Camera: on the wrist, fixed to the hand. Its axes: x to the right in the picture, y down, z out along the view.
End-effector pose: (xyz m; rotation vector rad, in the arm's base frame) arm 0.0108 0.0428 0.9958 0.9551 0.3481 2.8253
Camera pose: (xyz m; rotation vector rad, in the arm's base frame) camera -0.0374 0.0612 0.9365 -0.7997 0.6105 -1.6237
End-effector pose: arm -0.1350 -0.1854 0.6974 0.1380 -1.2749 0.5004
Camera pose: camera -0.0569 -0.1836 0.6880 -1.1804 -1.3462 1.6535
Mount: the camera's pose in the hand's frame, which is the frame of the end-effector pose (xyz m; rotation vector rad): 0.0074 -0.0305 -0.0721 -0.2643 -0.1162 1.5939
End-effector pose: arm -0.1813 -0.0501 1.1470 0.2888 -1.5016 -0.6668
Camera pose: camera -0.1186 -0.0945 1.1301 -1.0918 -1.2495 0.4290
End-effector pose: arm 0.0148 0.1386 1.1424 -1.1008 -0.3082 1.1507
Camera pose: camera 0.0857 0.1066 1.1306 -1.5050 0.4865 2.6141
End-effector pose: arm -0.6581 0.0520 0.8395 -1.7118 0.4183 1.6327
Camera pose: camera -0.5842 0.0253 0.8361 0.9480 -1.3236 -2.0136
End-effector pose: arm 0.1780 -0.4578 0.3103 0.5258 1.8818 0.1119
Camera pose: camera 0.1010 -0.4696 0.3208 1.6519 0.8944 1.2870
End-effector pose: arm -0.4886 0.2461 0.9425 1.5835 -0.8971 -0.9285
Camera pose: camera -0.4176 0.2736 0.9228 0.2391 -1.5862 0.0583
